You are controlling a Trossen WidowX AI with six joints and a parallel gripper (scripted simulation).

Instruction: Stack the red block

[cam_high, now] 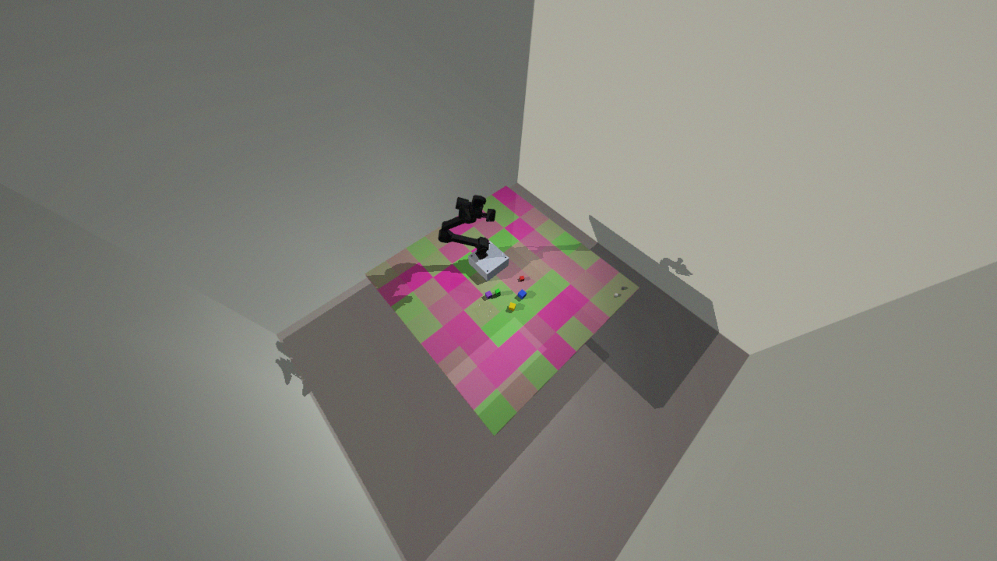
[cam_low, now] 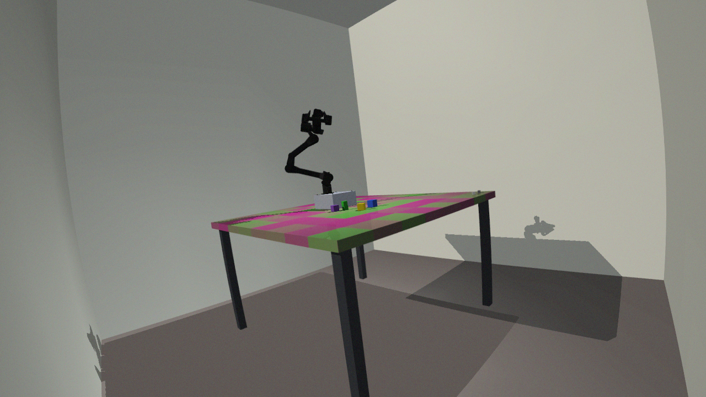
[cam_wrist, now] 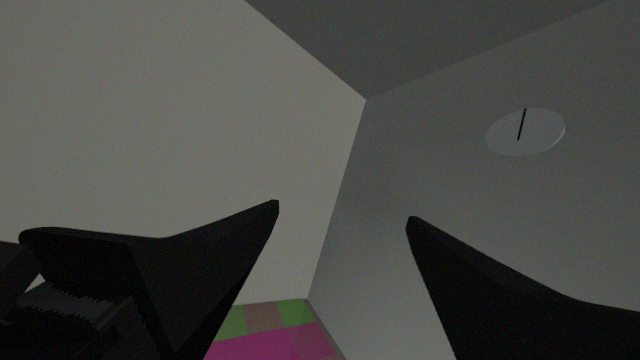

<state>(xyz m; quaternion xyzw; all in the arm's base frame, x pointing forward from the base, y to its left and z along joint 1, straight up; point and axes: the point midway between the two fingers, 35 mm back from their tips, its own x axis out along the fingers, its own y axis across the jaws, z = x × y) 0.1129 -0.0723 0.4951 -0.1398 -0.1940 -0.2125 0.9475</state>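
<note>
My gripper tip is now 12 cm short of the red block, 24 cm to the right of it and 59 cm above it. Round my gripper tip: purple block: 11 cm ahead, 2 cm to the right, 58 cm below; then yellow block: 26 cm ahead, 6 cm to the left, 58 cm below; then blue block: 22 cm ahead, 17 cm to the left, 58 cm below.
</note>
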